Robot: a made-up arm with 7 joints. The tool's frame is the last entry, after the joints.
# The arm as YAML. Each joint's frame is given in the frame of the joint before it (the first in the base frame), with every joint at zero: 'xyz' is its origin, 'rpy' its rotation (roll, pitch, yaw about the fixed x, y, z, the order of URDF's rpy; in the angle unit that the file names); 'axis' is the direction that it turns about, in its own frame. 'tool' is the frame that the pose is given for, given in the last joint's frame.
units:
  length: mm
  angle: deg
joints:
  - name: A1
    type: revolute
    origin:
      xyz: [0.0, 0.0, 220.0]
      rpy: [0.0, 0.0, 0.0]
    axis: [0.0, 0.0, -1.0]
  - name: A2
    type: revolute
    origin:
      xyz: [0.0, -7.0, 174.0]
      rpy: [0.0, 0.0, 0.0]
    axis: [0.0, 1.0, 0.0]
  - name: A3
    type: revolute
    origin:
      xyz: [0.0, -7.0, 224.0]
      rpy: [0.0, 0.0, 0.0]
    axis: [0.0, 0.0, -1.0]
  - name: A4
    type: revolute
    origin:
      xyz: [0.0, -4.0, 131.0]
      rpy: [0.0, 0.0, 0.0]
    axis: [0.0, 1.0, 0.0]
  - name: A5
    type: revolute
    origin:
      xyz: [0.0, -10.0, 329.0]
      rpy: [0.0, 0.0, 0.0]
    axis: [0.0, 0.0, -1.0]
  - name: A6
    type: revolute
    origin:
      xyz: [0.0, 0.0, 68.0]
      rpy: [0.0, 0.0, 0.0]
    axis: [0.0, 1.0, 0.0]
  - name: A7
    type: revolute
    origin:
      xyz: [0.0, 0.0, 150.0]
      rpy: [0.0, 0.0, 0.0]
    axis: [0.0, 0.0, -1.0]
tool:
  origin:
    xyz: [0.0, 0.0, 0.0]
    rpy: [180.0, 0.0, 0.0]
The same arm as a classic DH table. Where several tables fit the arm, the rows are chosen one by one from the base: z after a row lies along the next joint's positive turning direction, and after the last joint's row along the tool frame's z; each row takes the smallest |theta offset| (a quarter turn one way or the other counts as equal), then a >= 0, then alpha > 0; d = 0 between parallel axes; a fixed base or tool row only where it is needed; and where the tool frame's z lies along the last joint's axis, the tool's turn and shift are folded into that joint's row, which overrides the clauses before.
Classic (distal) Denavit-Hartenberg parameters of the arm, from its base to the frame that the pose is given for. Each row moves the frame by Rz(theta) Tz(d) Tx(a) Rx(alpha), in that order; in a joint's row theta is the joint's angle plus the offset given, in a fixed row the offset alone. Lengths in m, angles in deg.
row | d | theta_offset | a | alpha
base (fixed) | 0.0000 | 0.00 | 0.0000 | 180.00
A1 | -0.3940 | 0.00 | 0.0000 | 90.00
A2 | -0.0140 | 0.00 | 0.0000 | -90.00
A3 | -0.3550 | 0.00 | 0.0000 | 90.00
A4 | -0.0140 | 0.00 | 0.0000 | -90.00
A5 | -0.3970 | 0.00 | 0.0000 | 90.00
A6 | 0.0000 | 0.00 | 0.0000 | -90.00
A7 | -0.1500 | 0.00 | 0.0000 | 0.00

